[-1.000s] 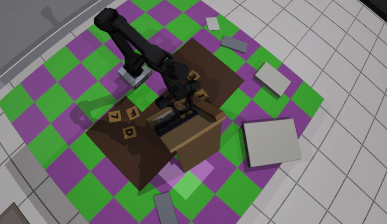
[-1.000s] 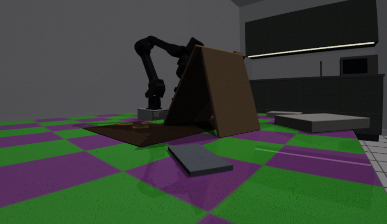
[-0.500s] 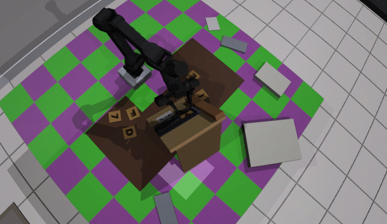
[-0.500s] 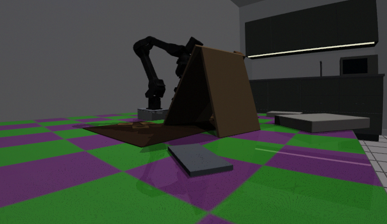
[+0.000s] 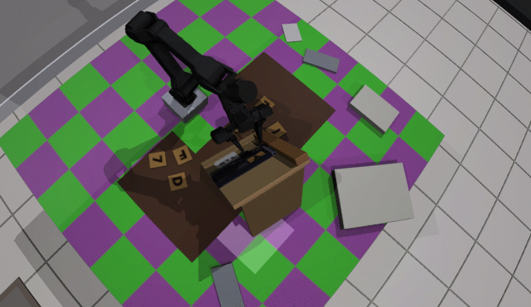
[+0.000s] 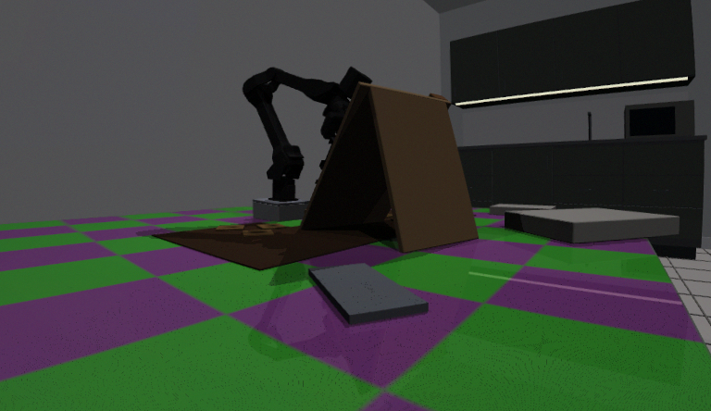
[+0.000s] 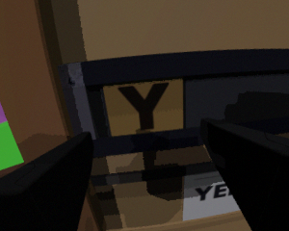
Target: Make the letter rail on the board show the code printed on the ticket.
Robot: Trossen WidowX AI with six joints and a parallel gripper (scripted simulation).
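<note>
Right now my gripper tip is 3 cm short of the letter tile, 1 cm to the left of it and 2 cm above it. The rest, counted from my gripper tip: brown mat 13 cm behind, 1 cm to the left, 18 cm below; pale card 26 cm behind, 57 cm to the left, 18 cm below; white ticket 5 cm behind, 6 cm to the right, 10 cm below.
</note>
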